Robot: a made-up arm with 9 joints. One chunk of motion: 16 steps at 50 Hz.
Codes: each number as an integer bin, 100 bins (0 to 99) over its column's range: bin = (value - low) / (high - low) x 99, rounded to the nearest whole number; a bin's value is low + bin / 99 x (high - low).
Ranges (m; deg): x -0.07..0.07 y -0.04..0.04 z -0.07..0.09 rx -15..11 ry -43..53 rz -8..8
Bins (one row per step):
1: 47 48 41 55 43 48
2: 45 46 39 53 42 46
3: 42 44 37 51 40 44
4: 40 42 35 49 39 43
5: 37 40 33 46 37 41
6: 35 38 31 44 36 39
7: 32 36 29 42 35 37
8: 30 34 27 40 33 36
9: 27 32 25 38 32 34
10: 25 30 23 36 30 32
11: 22 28 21 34 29 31
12: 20 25 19 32 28 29
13: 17 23 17 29 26 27
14: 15 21 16 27 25 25
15: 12 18 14 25 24 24
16: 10 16 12 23 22 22
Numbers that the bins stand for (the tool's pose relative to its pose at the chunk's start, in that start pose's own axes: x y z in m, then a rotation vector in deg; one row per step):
1: -0.0035 -0.0012 -0.0037 -0.56 -1.30 -0.24
2: -0.0064 -0.0028 -0.0070 -1.08 -2.27 -0.57
3: -0.0106 -0.0044 -0.0102 -1.61 -4.21 -0.89
4: -0.0134 -0.0061 -0.0134 -2.13 -5.18 -1.05
5: -0.0177 -0.0077 -0.0167 -2.92 -7.12 -1.37
6: -0.0205 -0.0093 -0.0199 -3.44 -8.09 -1.70
7: -0.0247 -0.0109 -0.0231 -3.97 -9.06 -2.02
8: -0.0276 -0.0125 -0.0264 -4.49 -11.00 -2.18
9: -0.0318 -0.0141 -0.0296 -5.02 -11.97 -2.51
10: -0.0346 -0.0158 -0.0328 -5.55 -13.91 -2.83
11: -0.0389 -0.0174 -0.0361 -6.07 -14.88 -2.99
12: -0.0417 -0.0198 -0.0393 -6.60 -15.85 -3.31
13: -0.0460 -0.0214 -0.0425 -7.38 -17.79 -3.64
14: -0.0488 -0.0230 -0.0441 -7.91 -18.76 -3.96
15: -0.0530 -0.0255 -0.0474 -8.43 -19.73 -4.12
16: -0.0559 -0.0271 -0.0506 -8.96 -21.67 -4.44

